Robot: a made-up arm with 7 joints.
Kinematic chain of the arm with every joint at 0, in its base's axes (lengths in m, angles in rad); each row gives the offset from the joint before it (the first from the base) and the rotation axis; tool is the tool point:
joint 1: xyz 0 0 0.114 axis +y
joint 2: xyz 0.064 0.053 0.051 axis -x
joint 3: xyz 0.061 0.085 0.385 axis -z
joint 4: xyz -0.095 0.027 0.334 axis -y
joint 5: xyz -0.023 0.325 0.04 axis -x
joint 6: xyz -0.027 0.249 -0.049 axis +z
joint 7: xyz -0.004 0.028 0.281 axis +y
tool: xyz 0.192 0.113 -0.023
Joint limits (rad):
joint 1: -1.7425..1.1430
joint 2: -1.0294..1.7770
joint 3: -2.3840..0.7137
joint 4: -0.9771..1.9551
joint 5: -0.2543..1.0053
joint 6: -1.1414..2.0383
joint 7: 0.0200..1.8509
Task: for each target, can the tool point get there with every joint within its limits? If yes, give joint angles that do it. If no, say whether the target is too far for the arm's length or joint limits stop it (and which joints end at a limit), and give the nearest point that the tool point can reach.
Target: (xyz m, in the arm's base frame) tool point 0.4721 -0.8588 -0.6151
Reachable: no: joint limits stop it (at a limit: joint 1, joint 2, joint 7) | nearest point 0.1735 -0.7667 -0.3865 | short by 0.387 m
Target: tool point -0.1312 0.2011 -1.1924
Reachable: no: joint limits stop it (at a limit: joint 2, joint 3, joint 4, joint 7) | nearest point -0.1034 0.3791 -0.9151 | short by 0.331 m
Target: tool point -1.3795 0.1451 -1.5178
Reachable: no: too far | nearest point -0.9951 0.1154 -0.7384 | short by 0.870 m
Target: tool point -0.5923 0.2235 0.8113
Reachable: yes | joints -0.0388 -0.2755 -1.3323 0.6778 0.9009 0.2988 0.3660
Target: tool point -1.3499 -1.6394 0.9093
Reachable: no: too far | nearest point -0.7714 -0.8886 0.5685 | short by 1.007 m
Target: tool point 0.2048 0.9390 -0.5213
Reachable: yes | joints -0.7713 1.5655 -0.3928 -0.7088 0.0143 0.7820 1.5395
